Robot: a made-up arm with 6 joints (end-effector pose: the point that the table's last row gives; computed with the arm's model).
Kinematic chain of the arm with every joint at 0, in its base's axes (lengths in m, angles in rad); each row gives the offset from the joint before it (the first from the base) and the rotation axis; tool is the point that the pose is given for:
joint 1: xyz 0 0 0.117 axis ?
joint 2: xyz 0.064 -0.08 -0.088 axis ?
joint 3: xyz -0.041 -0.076 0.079 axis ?
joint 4: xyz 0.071 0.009 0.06 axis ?
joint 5: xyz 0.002 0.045 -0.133 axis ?
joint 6: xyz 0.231 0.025 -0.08 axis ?
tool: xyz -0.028 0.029 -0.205
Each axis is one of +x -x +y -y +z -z.
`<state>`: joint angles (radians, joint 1 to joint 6).
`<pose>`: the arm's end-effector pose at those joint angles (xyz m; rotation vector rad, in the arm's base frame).
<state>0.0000 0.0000 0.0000 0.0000 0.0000 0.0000</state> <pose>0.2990 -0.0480 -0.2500 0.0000 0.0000 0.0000</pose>
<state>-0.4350 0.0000 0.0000 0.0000 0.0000 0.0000</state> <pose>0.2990 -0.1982 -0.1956 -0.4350 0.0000 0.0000</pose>
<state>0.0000 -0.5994 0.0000 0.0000 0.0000 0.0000</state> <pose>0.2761 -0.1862 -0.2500 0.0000 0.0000 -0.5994</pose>
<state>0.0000 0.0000 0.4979 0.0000 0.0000 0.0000</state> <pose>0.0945 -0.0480 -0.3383 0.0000 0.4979 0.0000</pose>
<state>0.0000 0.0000 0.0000 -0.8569 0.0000 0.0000</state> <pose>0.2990 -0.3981 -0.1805 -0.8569 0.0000 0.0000</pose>
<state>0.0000 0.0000 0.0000 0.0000 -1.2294 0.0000</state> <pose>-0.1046 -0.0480 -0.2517 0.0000 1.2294 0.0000</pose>
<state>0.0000 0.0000 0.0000 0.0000 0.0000 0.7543</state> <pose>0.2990 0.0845 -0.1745 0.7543 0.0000 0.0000</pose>
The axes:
joint 1: +x
joint 2: +z
joint 3: +y
joint 4: +x
joint 5: -y
joint 6: +x

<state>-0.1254 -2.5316 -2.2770 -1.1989 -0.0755 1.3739</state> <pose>-0.0460 0.1216 0.4849 -2.4528 -1.0422 -1.0592</pose>
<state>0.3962 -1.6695 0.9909 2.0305 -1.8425 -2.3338</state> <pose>0.3343 -0.1887 0.0488 0.5206 -0.4465 -0.3754</pose>
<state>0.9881 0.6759 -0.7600 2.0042 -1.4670 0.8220</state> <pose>-0.3527 -0.3102 0.0631 -1.0609 -0.6703 -2.6871</pose>
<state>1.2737 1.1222 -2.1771 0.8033 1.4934 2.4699</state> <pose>-0.0358 0.0617 -0.2048 1.1136 1.0584 -0.6746</pose>
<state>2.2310 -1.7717 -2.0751 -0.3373 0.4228 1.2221</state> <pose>0.2040 -0.2283 -0.1588 0.4856 -0.6209 -1.1344</pose>
